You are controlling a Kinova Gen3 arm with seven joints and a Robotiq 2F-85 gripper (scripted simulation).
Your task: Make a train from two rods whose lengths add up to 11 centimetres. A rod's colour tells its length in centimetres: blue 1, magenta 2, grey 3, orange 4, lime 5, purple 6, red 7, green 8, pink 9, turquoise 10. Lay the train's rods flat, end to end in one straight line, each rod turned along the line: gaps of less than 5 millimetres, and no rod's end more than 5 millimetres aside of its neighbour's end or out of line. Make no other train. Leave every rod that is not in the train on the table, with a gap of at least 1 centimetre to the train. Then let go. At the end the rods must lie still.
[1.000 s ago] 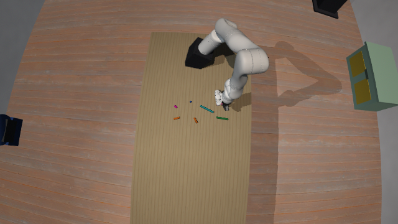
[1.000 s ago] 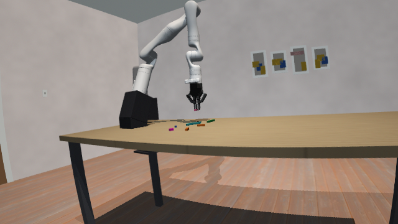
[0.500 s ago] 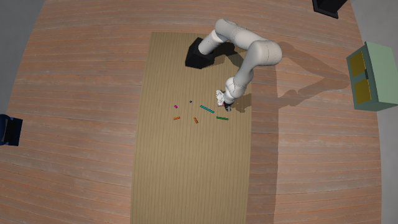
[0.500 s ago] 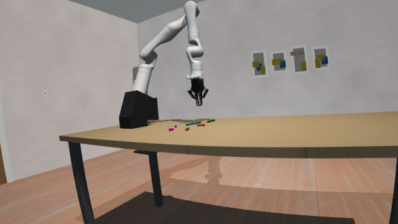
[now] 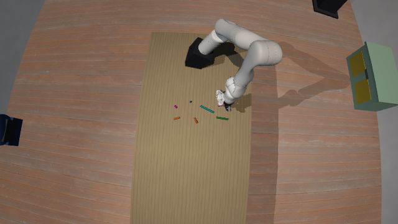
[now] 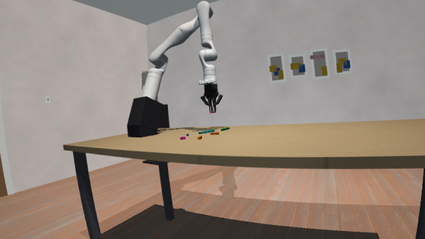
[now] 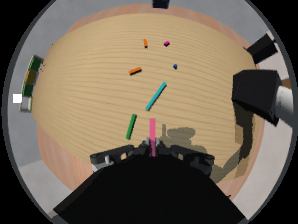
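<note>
Right now the pink rod is 20 mm below my hand. Round my hand: turquoise rod (110 mm to the right, 110 mm below, 20 mm ahead); green rod (110 mm below, 70 mm ahead); blue rod (230 mm to the right, 110 mm below, 10 mm behind).
</note>
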